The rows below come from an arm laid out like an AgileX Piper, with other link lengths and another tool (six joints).
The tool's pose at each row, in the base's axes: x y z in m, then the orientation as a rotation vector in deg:
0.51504 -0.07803 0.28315 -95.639 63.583 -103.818
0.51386 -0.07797 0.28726 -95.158 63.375 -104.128
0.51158 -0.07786 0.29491 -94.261 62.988 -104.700
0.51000 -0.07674 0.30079 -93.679 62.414 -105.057
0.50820 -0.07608 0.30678 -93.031 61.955 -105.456
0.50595 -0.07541 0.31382 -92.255 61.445 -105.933
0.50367 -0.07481 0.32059 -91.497 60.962 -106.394
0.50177 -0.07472 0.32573 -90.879 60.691 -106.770
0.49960 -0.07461 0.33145 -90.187 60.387 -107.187
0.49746 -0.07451 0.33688 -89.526 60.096 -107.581
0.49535 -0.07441 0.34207 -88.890 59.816 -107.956
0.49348 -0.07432 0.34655 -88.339 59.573 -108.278
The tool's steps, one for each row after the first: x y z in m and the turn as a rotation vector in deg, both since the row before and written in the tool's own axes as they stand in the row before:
0.00269 -0.00304 -0.00135 0.354 0.270 0.098
0.00502 -0.00566 -0.00254 0.659 0.503 0.183
0.00304 -0.00502 -0.00197 0.649 0.223 0.059
0.00350 -0.00483 -0.00200 0.598 0.306 0.098
0.00423 -0.00562 -0.00237 0.687 0.381 0.121
0.00413 -0.00540 -0.00229 0.659 0.377 0.121
0.00345 -0.00389 -0.00174 0.451 0.347 0.119
0.00385 -0.00435 -0.00194 0.505 0.388 0.133
0.00368 -0.00414 -0.00185 0.481 0.370 0.127
0.00353 -0.00397 -0.00178 0.462 0.356 0.122
0.00306 -0.00345 -0.00154 0.400 0.308 0.106

